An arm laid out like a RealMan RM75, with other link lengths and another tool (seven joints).
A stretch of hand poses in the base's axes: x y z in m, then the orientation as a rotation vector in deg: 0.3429 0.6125 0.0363 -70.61 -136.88 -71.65; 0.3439 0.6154 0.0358 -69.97 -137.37 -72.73; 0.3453 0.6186 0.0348 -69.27 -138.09 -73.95; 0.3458 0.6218 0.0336 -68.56 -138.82 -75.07; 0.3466 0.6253 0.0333 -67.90 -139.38 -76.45; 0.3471 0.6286 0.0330 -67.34 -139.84 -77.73; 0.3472 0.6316 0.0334 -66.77 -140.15 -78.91; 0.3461 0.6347 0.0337 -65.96 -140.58 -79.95; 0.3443 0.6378 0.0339 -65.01 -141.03 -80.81
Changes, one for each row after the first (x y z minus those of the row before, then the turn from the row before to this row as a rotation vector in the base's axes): 0.0010 0.0029 -0.0005 0.25 -0.95 0.18; 0.0014 0.0032 -0.0010 0.17 -1.19 0.17; 0.0005 0.0032 -0.0012 0.12 -1.14 0.19; 0.0008 0.0035 -0.0003 0.30 -1.19 0.10; 0.0005 0.0033 -0.0003 0.30 -1.07 0.06; 0.0001 0.0030 0.0004 0.34 -0.91 0.09; -0.0011 0.0031 0.0003 0.26 -0.91 0.28; -0.0018 0.0031 0.0002 0.20 -0.82 0.41
